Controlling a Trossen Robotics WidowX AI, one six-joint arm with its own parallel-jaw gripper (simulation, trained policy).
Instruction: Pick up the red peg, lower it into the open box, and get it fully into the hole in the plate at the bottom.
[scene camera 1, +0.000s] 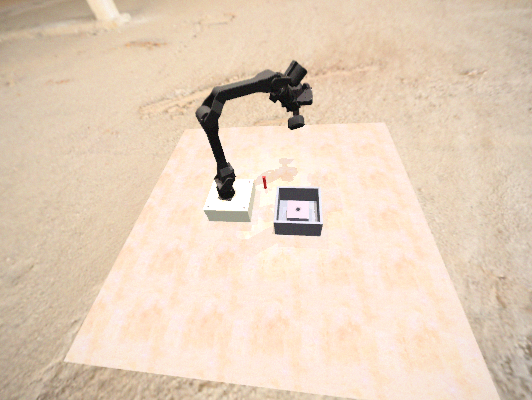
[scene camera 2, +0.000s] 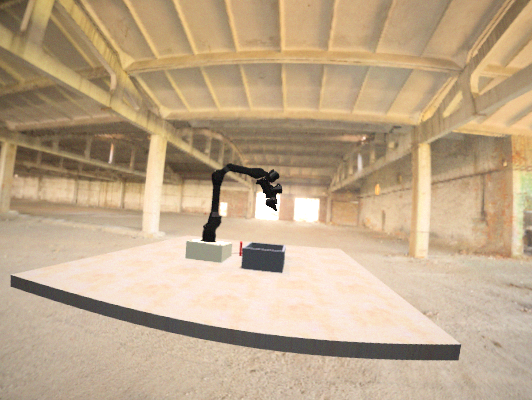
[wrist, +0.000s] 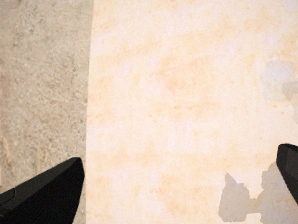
Labels:
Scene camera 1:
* my gripper: 303, 115
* dark grey box: 284, 194

